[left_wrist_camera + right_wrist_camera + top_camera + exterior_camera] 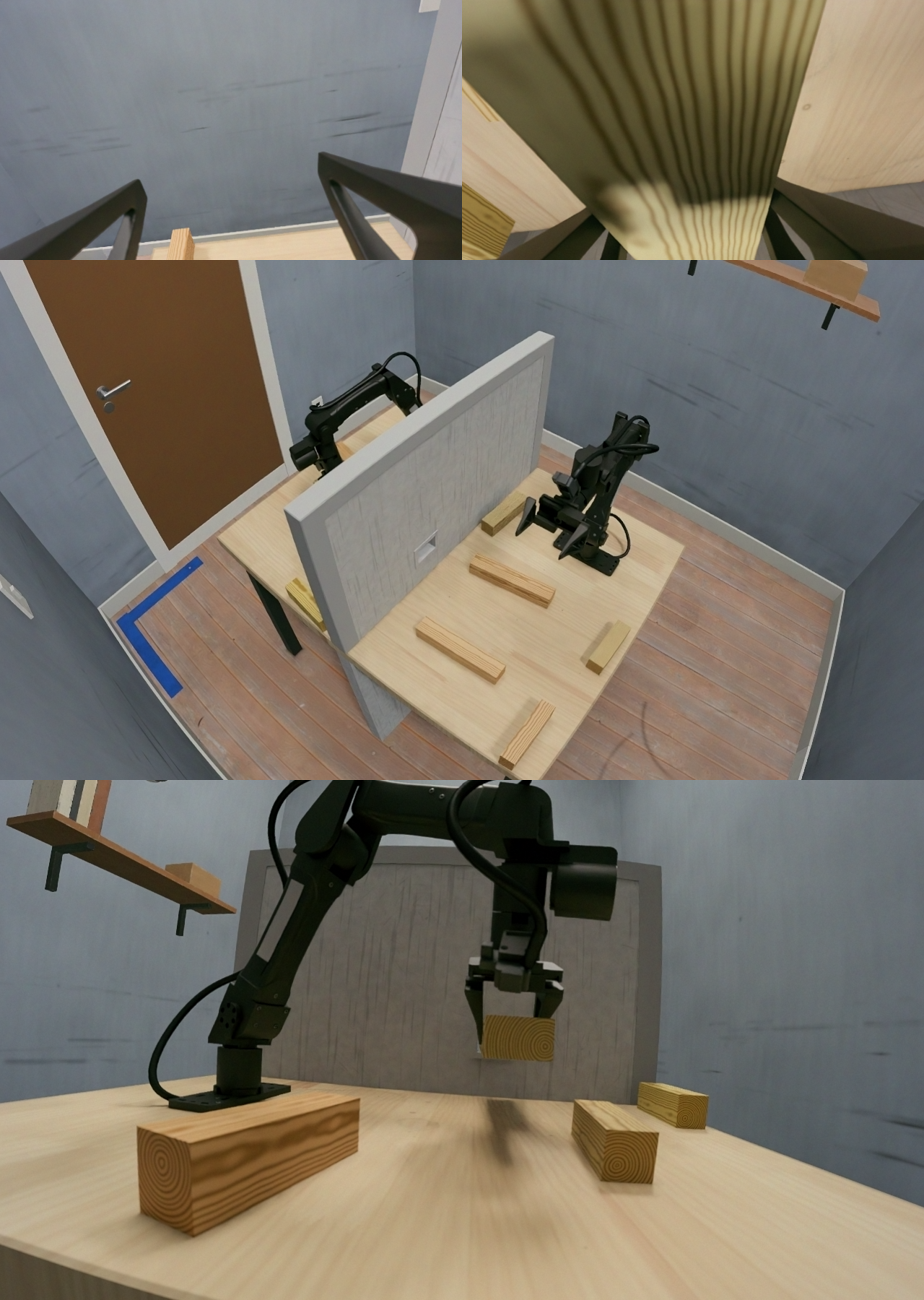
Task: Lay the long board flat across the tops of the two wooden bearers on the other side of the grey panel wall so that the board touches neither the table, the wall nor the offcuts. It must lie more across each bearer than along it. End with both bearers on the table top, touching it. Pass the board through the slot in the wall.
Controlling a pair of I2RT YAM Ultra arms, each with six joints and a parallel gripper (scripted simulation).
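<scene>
My right hand is 50 mm to the right of the long pale board. Also, from my right hand: wooden bearer (530 mm to the left, 110 mm ahead, 90 mm below); thick block (210 mm to the right, 160 mm behind, 90 mm below).
</scene>
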